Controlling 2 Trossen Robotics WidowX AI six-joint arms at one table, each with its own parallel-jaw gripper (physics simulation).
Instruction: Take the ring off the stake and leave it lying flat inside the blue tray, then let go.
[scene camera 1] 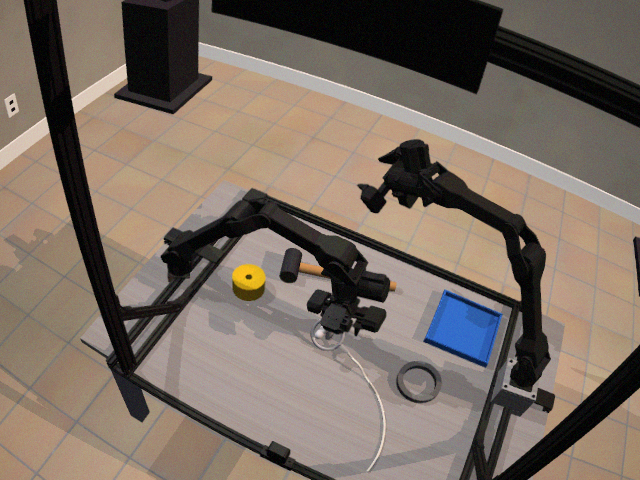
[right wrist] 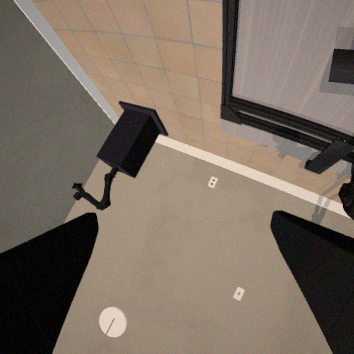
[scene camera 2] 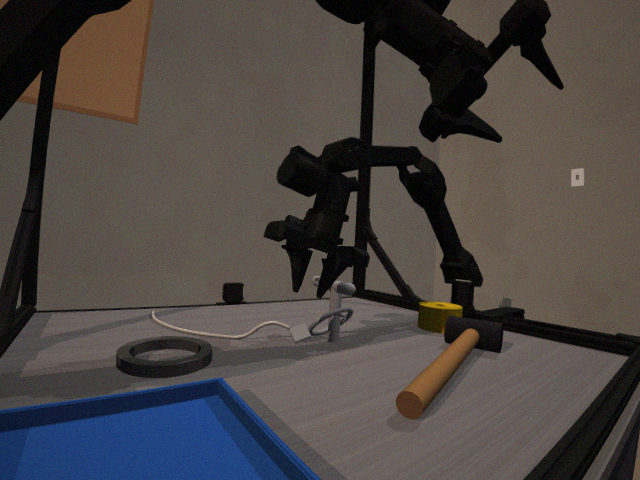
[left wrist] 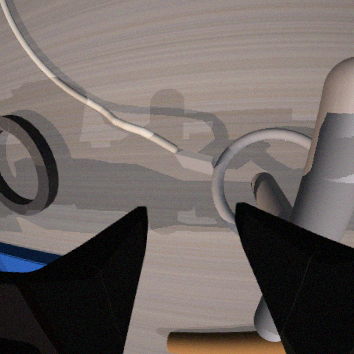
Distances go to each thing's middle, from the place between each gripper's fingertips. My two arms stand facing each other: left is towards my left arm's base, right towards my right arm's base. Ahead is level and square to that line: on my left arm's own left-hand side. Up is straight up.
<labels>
My right hand is 10 cm past the wooden-handled hammer [scene camera 2: 464,334], 1 cm to the right of it and 31 cm above it. The rest, counted from my right hand: stake top arm [left wrist: 316,207]: 30 cm behind, 4 cm to the right, 24 cm below; then ring [left wrist: 204,163]: 30 cm behind, 5 cm to the right, 31 cm below; then T-topped stake [left wrist: 269,197]: 30 cm behind, 4 cm to the right, 31 cm below.
Now: the T-topped stake 6 cm below my left hand and 5 cm to the left of it. Round my left hand: stake top arm 5 cm to the left, 2 cm above; ring 5 cm below, 4 cm to the left, 1 cm ahead; wooden-handled hammer 20 cm ahead, 10 cm to the left, 6 cm below.
</labels>
